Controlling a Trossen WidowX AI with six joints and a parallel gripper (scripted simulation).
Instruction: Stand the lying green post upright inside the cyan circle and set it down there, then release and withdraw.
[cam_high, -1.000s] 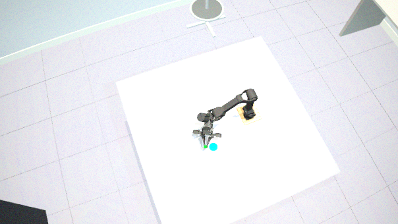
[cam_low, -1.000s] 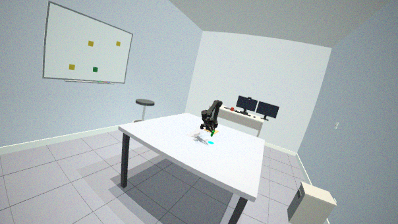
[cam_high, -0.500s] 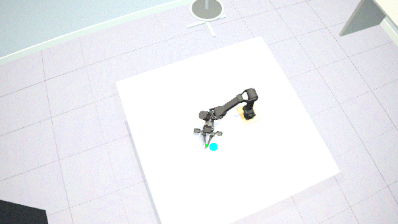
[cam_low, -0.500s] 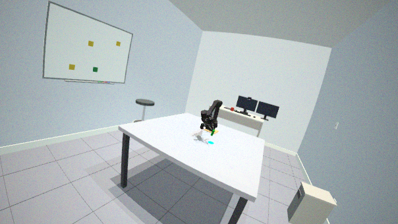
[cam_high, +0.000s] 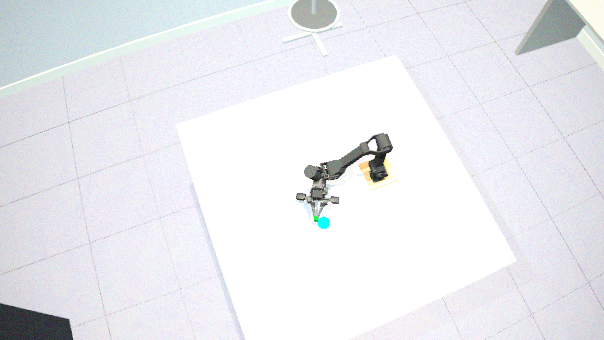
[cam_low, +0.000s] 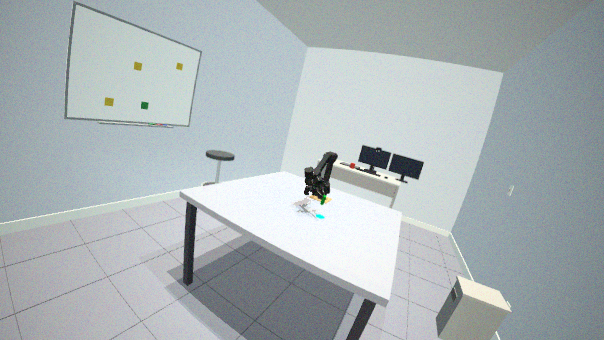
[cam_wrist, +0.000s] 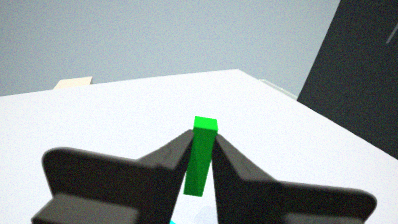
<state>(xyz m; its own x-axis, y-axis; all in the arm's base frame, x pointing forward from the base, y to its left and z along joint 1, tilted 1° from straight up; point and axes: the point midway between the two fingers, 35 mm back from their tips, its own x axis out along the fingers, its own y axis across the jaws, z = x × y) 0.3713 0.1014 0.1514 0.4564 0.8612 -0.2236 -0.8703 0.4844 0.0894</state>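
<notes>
The cyan circle is 150 mm below my gripper tip, 50 mm behind it and 10 mm to the right of it. Also, from my gripper tip: green post (20 mm below).
</notes>
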